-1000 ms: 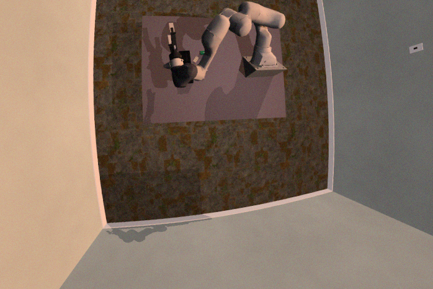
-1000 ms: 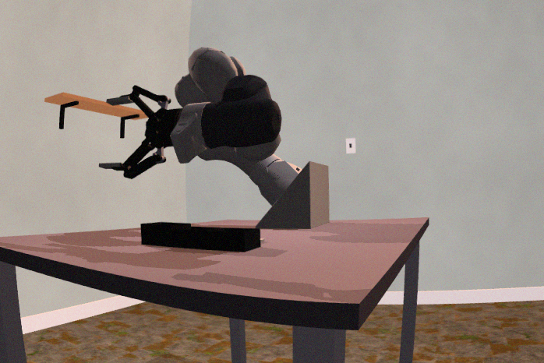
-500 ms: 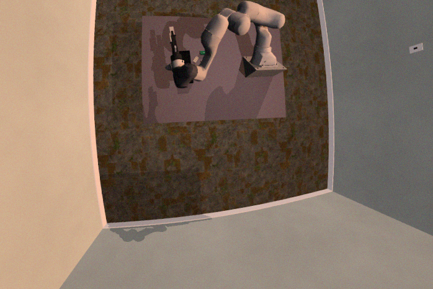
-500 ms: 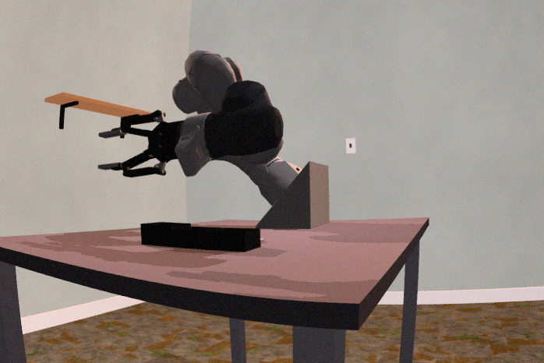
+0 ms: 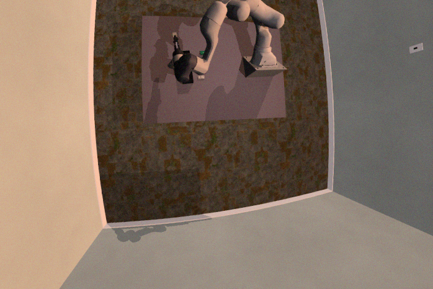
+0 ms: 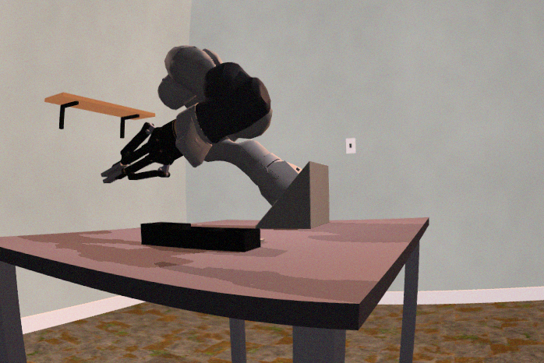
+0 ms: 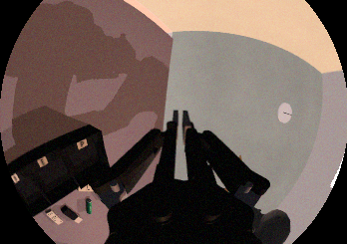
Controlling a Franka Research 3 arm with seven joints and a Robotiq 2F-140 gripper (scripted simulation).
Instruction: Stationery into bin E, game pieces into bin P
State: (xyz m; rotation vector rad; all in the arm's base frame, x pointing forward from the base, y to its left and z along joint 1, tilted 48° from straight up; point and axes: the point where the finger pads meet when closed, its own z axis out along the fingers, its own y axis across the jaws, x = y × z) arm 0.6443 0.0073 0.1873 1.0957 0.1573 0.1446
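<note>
My gripper is now 18 cm to the right of the black bin row, 14 cm above it and 8 cm past it. The rest, counted from my hand: green cylinder: 22 cm behind, 15 cm below, 13 cm to the left; then flat green block: 21 cm behind, 15 cm below, 5 cm to the left; then white spotted piece: 16 cm behind, 15 cm below, 10 cm to the left.
</note>
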